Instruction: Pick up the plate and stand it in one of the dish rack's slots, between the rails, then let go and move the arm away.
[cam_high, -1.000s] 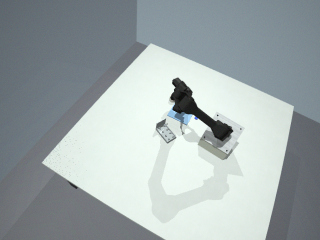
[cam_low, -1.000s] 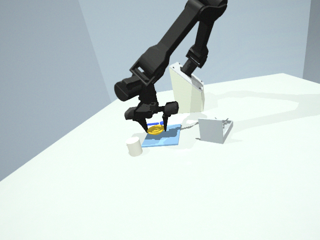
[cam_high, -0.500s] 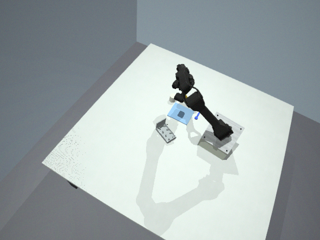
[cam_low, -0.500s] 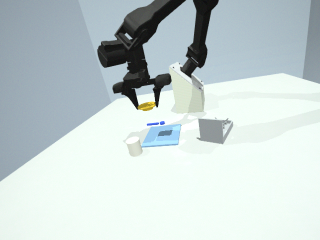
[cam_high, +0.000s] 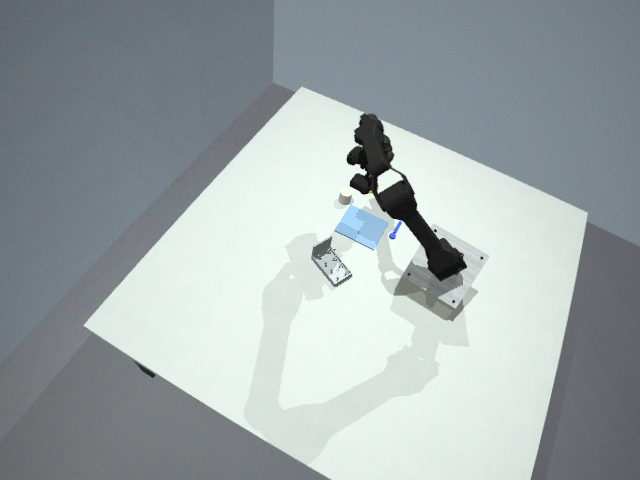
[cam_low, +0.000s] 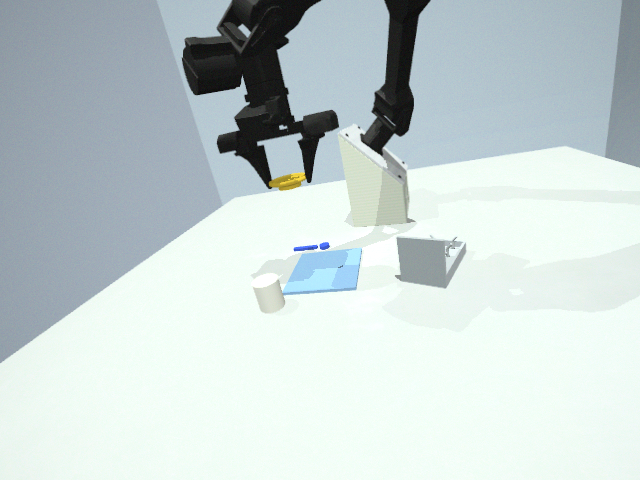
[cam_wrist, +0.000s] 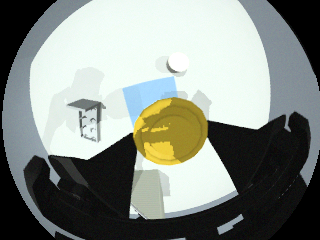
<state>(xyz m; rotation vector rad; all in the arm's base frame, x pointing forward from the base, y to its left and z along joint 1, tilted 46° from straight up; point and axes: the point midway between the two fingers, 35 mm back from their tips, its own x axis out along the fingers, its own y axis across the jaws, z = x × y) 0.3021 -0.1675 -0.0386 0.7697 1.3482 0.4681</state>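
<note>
Right now the grey dish rack is 10 mm ahead of my gripper tip, 220 mm to the left of it and 150 mm below it. The rest, counted from my gripper tip: small blue spoon: 130 mm behind, 10 mm to the right, 170 mm below; then yellow plate: 10 mm above; then white cup: 80 mm ahead, 60 mm to the right, 150 mm below.
</note>
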